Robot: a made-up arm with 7 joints. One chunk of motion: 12 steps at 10 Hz.
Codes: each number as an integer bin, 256 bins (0 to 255) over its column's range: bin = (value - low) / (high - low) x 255, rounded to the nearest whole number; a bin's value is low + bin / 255 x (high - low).
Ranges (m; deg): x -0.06..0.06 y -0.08..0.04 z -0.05..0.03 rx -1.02..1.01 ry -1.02..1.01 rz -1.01..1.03
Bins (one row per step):
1: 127 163 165 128 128 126
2: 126 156 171 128 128 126
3: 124 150 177 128 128 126
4: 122 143 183 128 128 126
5: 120 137 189 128 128 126
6: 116 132 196 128 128 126
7: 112 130 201 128 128 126
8: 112 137 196 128 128 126
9: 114 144 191 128 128 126
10: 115 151 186 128 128 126
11: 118 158 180 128 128 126
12: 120 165 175 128 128 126
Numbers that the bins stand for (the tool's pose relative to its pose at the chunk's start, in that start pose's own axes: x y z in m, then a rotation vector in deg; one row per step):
1: -0.0002 -0.0033 0.0018 0.00 0.00 0.00
2: -0.0007 -0.0066 0.0036 0.00 0.00 0.00
3: -0.0016 -0.0094 0.0055 0.00 0.00 0.00
4: -0.0026 -0.0127 0.0074 0.00 0.00 0.00
5: -0.0035 -0.0155 0.0093 0.00 0.00 0.00
6: -0.0054 -0.0179 0.0115 0.00 0.00 0.00
7: -0.0073 -0.0188 0.0131 0.00 0.00 0.00
8: -0.0073 -0.0155 0.0115 0.00 0.00 0.00
9: -0.0064 -0.0122 0.0099 0.00 0.00 0.00
10: -0.0059 -0.0089 0.0084 0.00 0.00 0.00
11: -0.0045 -0.0056 0.0065 0.00 0.00 0.00
12: -0.0035 -0.0024 0.0049 0.00 0.00 0.00

